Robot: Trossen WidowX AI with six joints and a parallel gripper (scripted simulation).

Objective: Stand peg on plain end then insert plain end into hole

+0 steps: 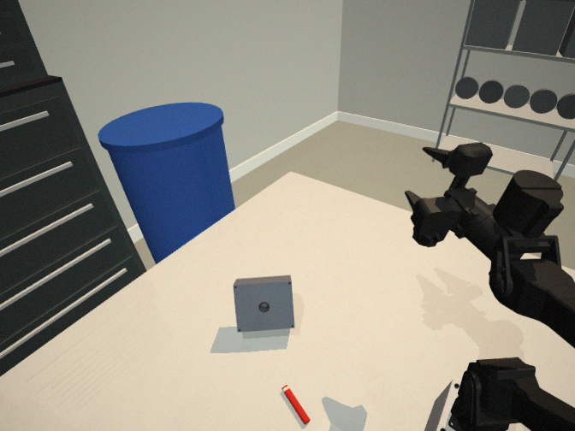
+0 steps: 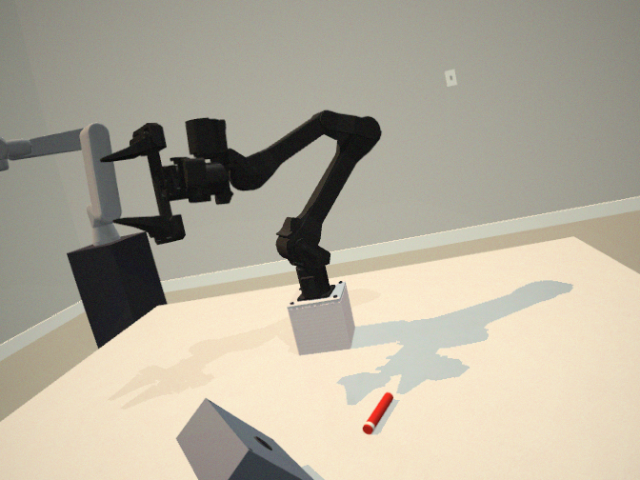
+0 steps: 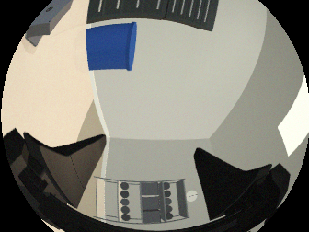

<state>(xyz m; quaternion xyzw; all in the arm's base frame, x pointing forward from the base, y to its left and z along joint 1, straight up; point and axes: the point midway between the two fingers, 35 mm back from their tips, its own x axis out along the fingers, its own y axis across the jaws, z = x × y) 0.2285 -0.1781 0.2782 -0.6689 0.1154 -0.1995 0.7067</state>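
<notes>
The red peg is 380 mm below my gripper tip, 330 mm to the left of it and 20 mm ahead of it. Round my gripper tip: grey sloped panel 310 mm below, 230 mm to the left, 190 mm ahead.
</notes>
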